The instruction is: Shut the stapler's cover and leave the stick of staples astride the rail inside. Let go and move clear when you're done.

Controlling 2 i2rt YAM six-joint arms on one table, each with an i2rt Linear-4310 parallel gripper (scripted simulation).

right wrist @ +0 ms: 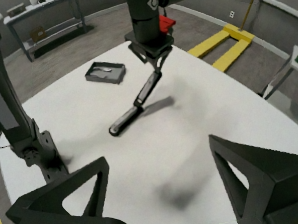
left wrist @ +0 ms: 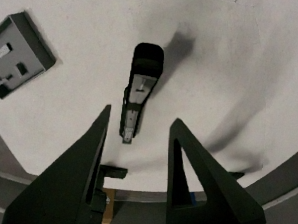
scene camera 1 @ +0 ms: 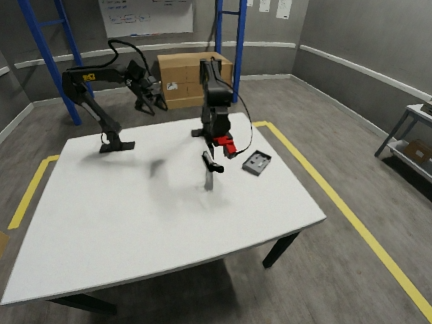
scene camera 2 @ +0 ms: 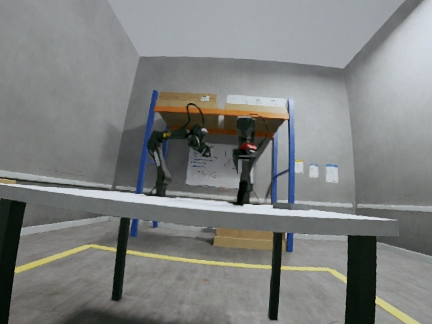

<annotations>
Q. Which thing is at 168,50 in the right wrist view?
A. The left gripper.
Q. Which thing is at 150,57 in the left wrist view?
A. A black stapler.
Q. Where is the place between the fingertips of the right gripper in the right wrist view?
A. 154,152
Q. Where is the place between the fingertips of the left gripper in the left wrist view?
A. At 143,116
</annotations>
